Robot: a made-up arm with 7 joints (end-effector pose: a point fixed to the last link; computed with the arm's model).
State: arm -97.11 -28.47 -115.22 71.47 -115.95 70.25 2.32
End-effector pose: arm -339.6 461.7 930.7 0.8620 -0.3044 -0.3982 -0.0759
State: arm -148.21 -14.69 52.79 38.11 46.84 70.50 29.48
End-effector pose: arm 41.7 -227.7 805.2 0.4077 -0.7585 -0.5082 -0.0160
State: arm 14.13 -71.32 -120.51 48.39 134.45 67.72 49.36
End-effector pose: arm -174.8 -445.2 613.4 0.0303 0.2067 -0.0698 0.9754
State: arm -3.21 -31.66 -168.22 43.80 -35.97 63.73 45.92
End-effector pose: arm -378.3 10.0 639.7 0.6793 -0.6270 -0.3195 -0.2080
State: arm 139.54 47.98 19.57 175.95 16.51 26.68 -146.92
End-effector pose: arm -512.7 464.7 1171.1 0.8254 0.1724 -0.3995 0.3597
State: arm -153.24 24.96 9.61 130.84 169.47 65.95 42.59
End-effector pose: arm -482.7 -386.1 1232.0 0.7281 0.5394 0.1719 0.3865
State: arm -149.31 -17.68 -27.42 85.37 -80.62 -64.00 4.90
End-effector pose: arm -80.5 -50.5 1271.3 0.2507 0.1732 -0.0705 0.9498
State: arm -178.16 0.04 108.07 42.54 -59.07 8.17 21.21
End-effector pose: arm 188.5 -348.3 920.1 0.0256 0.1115 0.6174 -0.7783
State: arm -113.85 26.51 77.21 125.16 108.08 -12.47 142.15
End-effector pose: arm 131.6 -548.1 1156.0 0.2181 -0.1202 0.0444 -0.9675
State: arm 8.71 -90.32 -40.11 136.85 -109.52 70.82 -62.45
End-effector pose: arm -799.3 -364.5 793.2 0.1997 -0.3183 -0.4310 0.8204
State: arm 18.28 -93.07 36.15 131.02 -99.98 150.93 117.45
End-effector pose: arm -668.7 -246.6 754.5 0.0913 -0.8868 -0.2739 -0.3609
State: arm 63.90 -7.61 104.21 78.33 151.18 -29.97 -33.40
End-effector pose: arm -269.0 68.5 940.1 0.1415 -0.5085 0.8485 -0.0379
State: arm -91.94 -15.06 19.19 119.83 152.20 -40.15 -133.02
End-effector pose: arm 71.2 -198.4 1258.1 0.1980 0.6620 0.0987 -0.7161
